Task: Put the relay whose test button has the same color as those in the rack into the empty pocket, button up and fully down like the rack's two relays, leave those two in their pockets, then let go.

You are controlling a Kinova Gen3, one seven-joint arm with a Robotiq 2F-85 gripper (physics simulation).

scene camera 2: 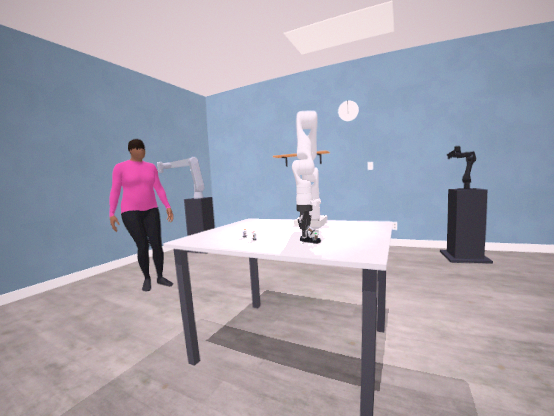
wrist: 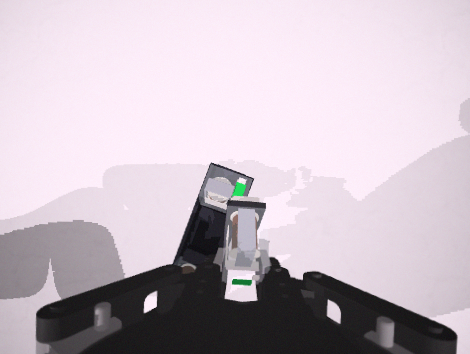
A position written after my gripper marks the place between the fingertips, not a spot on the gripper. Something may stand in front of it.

I see my gripper [wrist: 241,262] and a black rack [wrist: 204,234].
